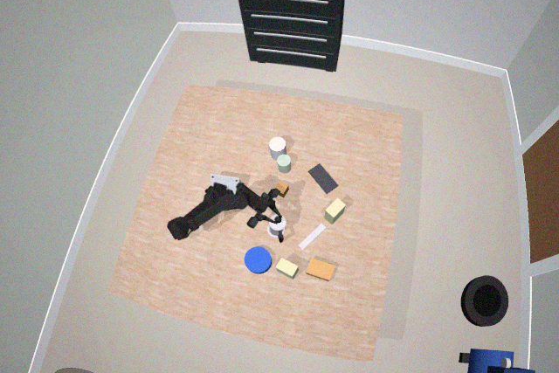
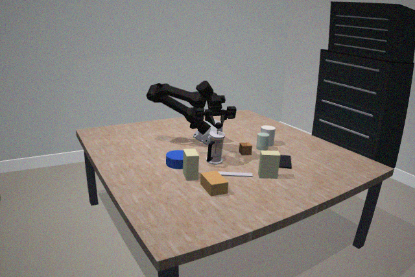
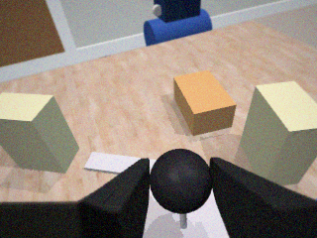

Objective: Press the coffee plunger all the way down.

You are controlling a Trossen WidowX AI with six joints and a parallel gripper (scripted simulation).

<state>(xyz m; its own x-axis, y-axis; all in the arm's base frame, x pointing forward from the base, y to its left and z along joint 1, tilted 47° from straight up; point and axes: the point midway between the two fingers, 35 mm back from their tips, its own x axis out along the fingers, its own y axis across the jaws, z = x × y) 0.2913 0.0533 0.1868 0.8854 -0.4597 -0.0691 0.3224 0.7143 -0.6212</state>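
Right now my gripper tip is 90 mm above the coffee press, 10 mm to the left of it and 10 mm past it. From my gripper tip the other things lie so: orange block: 210 mm ahead, 160 mm below, 130 mm to the right; white strip: 180 mm below, 140 mm ahead, 10 mm to the left; blue disc: 160 mm to the right, 160 mm below, 60 mm behind.
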